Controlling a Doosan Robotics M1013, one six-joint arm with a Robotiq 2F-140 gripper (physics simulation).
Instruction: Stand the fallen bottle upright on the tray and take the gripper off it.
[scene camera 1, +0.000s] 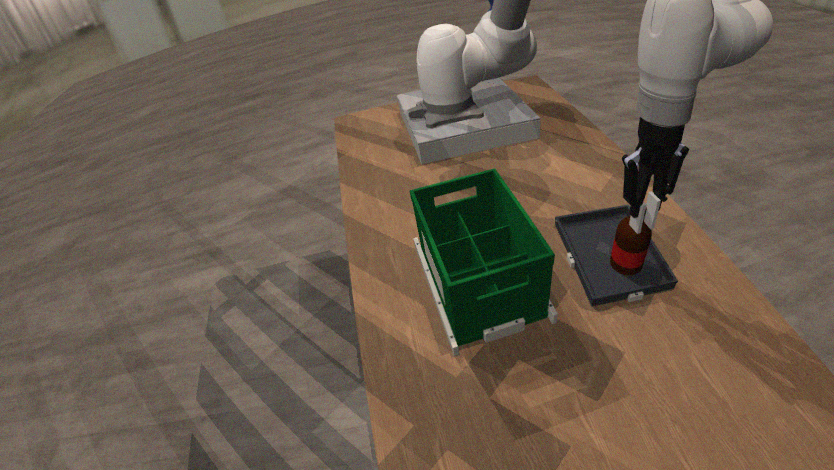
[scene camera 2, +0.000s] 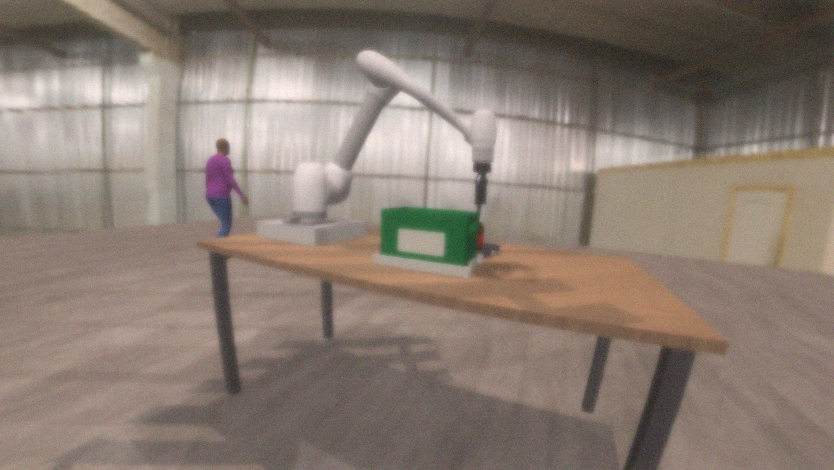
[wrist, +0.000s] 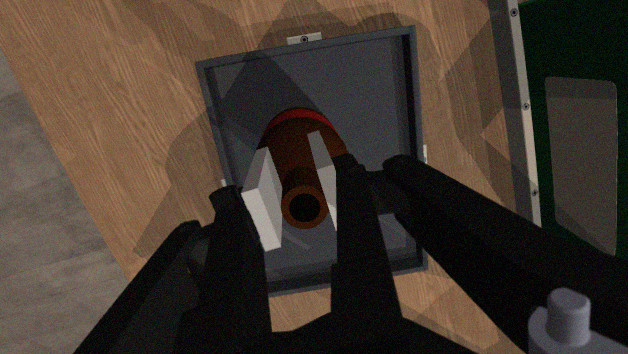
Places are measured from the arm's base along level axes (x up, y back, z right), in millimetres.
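Pixels of known places: gripper, fingertip midpoint: (scene camera 1: 641, 226) (wrist: 294, 162); arm's base at its link origin: (scene camera 1: 448, 110) (scene camera 2: 309, 222).
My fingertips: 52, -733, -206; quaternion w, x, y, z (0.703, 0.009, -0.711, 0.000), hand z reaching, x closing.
Ahead of a thing's pixels: the offset from my fingertips to its top centre, as dx, dy, dz.
The brown bottle with a red label {+37, +17, +0} (scene camera 1: 629, 255) (scene camera 2: 480, 235) (wrist: 300, 145) is inside the dark grey tray {-98, +54, +16} (scene camera 1: 589, 245) (scene camera 2: 493, 249) (wrist: 370, 90), base down, and looks close to upright with a slight lean. Its base appears to touch the tray floor. My gripper (scene camera 1: 644, 216) (wrist: 294, 162) is above the tray, with its two pale finger pads shut on the bottle's neck. In the wrist view the open mouth shows between the pads, and the body slants away from the gripper's line. In scene camera 2 the crate partly hides the bottle and tray.
A green crate with dividers {+51, +81, +317} (scene camera 1: 525, 303) (scene camera 2: 461, 239) (wrist: 580, 45) stands beside the tray, with pale strips along its base. The arm's grey base block (scene camera 1: 478, 145) (scene camera 2: 315, 233) is at the table's far end. A person in purple (scene camera 2: 219, 178) is beyond the table.
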